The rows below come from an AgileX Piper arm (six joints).
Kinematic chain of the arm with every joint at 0, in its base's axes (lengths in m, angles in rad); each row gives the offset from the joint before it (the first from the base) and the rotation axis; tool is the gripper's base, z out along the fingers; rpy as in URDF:
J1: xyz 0 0 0.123 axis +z
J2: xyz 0 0 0 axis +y
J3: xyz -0.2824 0 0.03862 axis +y
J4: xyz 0.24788 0 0.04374 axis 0.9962 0 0.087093
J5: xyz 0 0 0 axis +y
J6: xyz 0.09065 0 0.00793 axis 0.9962 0 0.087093
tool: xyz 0 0 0 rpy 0 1.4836 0
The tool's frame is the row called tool.
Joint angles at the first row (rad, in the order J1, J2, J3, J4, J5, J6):
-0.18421 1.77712 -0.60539 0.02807 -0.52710 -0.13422
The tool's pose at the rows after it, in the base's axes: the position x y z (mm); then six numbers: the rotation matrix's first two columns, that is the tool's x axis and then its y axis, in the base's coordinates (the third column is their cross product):
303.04 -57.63 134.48 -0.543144 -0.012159 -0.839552 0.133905 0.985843 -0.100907
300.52 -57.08 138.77 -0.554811 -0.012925 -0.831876 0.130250 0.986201 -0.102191
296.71 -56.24 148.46 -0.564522 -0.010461 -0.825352 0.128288 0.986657 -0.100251
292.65 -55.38 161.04 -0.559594 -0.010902 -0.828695 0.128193 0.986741 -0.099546
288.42 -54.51 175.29 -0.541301 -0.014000 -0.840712 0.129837 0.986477 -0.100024
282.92 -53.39 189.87 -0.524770 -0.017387 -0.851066 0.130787 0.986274 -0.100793
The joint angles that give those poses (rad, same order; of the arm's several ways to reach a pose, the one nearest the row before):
-0.18422 1.76436 -0.60540 0.02578 -0.50874 -0.13421
-0.18421 1.74006 -0.60360 0.02581 -0.47240 -0.13757
-0.18419 1.69351 -0.60361 0.02584 -0.41365 -0.13759
-0.18421 1.63937 -0.60361 0.02582 -0.36535 -0.13758
-0.18419 1.58210 -0.60361 0.02585 -0.33022 -0.13761
-0.18419 1.52095 -0.60363 0.02588 -0.28885 -0.13826

